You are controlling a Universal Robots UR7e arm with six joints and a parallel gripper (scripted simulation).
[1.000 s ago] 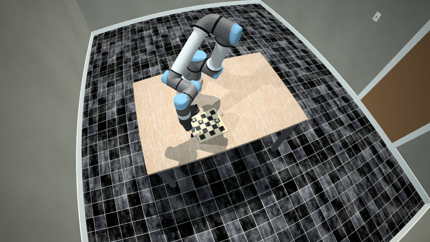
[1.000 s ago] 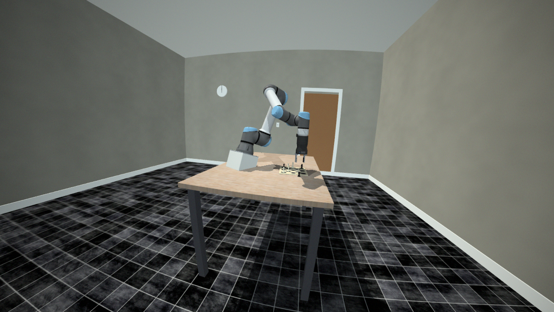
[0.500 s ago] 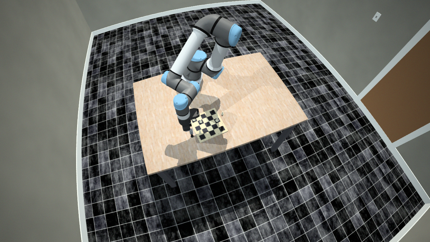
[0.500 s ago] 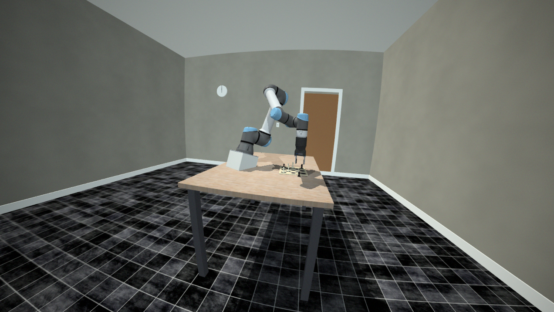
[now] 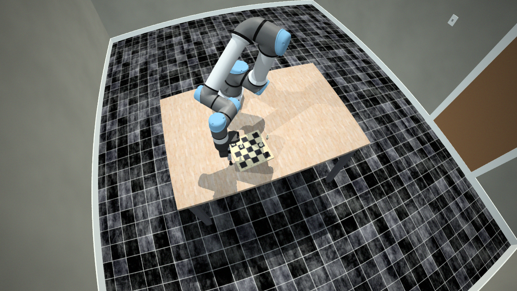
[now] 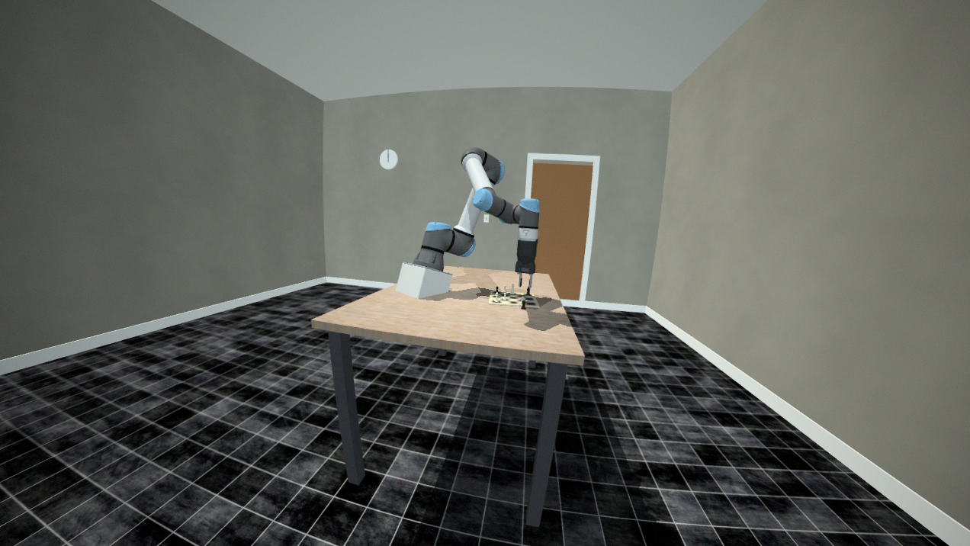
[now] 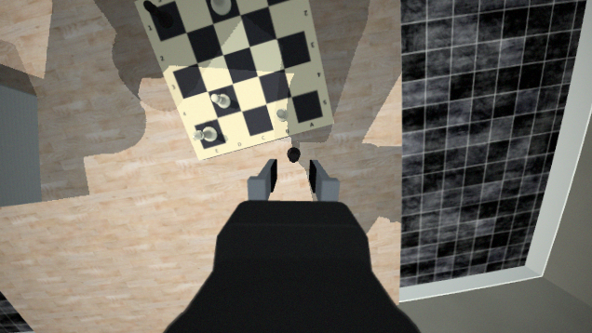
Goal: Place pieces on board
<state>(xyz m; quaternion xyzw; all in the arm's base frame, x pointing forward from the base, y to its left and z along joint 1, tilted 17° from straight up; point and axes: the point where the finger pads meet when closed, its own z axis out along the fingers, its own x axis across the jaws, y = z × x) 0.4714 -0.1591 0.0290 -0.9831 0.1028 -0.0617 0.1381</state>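
The black rook lies 90 mm below my hand. From my hand the other things lie so: chessboard 50 mm behind, 140 mm to the left, 110 mm below.
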